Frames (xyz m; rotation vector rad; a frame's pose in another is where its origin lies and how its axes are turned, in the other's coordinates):
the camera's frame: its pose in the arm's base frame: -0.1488 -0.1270 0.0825 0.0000 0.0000 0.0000
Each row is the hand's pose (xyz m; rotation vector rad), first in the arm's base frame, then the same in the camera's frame.
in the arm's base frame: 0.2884 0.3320 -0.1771 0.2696 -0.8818 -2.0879
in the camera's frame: 0.4372 0.4590 -0.2596 0.2696 -0.8818 -2.0879
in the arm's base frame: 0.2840 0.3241 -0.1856 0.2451 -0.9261 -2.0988
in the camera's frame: 0.4328 0.4511 -0.2681 0.2451 -0.9261 -2.0988
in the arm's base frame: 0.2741 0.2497 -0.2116 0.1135 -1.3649 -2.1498
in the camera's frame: 0.4229 0.3767 -0.2941 0.1135 -1.3649 -2.1498
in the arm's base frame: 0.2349 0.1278 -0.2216 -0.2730 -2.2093 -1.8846
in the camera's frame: 0.3837 0.2548 -0.3041 -0.2730 -2.2093 -1.8846
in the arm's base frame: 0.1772 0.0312 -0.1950 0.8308 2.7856 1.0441
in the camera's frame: 0.3260 0.1582 -0.2775 0.8308 2.7856 1.0441
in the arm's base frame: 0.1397 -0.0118 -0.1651 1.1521 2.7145 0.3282
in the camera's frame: 0.2885 0.1152 -0.2476 1.1521 2.7145 0.3282
